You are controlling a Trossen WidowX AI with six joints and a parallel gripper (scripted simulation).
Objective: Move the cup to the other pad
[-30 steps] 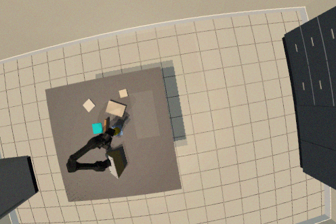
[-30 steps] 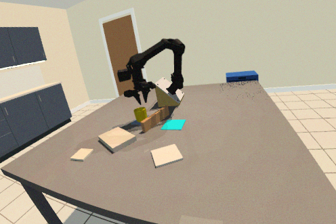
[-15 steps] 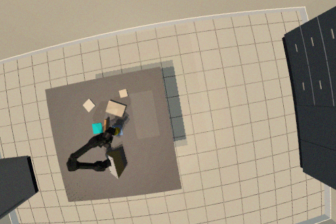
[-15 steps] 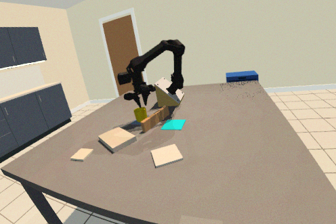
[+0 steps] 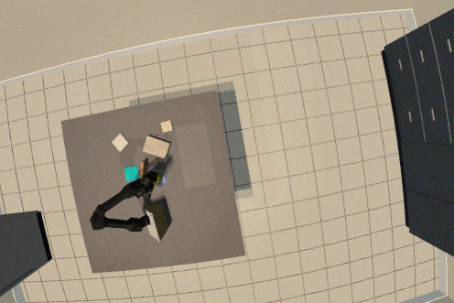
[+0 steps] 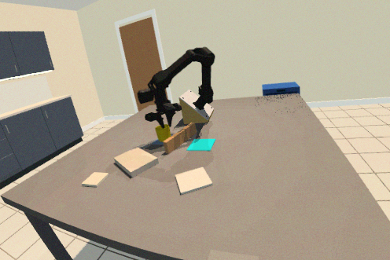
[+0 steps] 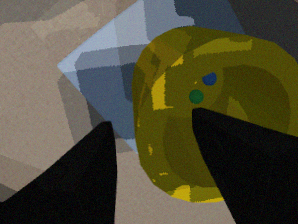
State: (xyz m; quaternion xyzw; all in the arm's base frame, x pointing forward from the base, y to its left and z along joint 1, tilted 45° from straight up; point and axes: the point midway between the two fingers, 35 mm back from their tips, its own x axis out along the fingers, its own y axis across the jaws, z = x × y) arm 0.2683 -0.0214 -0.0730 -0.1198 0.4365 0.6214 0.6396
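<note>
Right now the yellow cup is 20 mm below my gripper tip, 20 mm ahead of it and 10 mm to the right of it. Round my gripper tip: wooden bar 100 mm to the left, 40 mm below, 40 mm ahead; cyan pad 200 mm to the left, 60 mm below, 60 mm ahead.
</note>
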